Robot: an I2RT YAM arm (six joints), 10 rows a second.
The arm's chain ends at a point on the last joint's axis. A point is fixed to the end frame.
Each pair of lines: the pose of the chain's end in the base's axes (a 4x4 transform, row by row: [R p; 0 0 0 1], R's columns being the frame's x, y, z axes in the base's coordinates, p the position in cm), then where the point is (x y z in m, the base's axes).
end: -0.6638 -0.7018 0.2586 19.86; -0.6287 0.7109 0.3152 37.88; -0.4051 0.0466 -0.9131 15.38; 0 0 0 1
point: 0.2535 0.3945 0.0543
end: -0.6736 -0.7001 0.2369 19.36; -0.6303 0.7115 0.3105 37.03; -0.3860 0.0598 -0.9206 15.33; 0 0 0 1
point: 0.2461 0.3855 0.0524
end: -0.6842 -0.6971 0.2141 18.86; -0.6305 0.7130 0.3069 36.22; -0.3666 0.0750 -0.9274 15.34; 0 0 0 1
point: 0.2386 0.3769 0.0512
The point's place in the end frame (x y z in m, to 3 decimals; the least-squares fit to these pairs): -0.006 -0.032 0.110
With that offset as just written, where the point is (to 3 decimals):
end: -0.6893 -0.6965 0.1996 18.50; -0.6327 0.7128 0.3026 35.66; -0.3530 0.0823 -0.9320 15.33; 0 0 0 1
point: 0.233 0.371 0.050
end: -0.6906 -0.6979 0.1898 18.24; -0.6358 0.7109 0.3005 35.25; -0.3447 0.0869 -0.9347 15.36; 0 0 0 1
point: 0.230 0.367 0.050
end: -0.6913 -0.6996 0.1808 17.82; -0.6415 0.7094 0.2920 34.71; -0.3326 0.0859 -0.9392 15.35; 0 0 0 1
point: 0.225 0.360 0.049
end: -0.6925 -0.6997 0.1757 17.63; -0.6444 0.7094 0.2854 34.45; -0.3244 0.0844 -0.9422 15.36; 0 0 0 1
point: 0.222 0.357 0.049
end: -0.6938 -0.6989 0.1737 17.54; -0.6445 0.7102 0.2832 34.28; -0.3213 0.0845 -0.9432 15.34; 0 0 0 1
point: 0.221 0.355 0.049
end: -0.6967 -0.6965 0.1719 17.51; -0.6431 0.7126 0.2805 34.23; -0.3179 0.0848 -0.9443 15.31; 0 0 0 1
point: 0.220 0.354 0.048
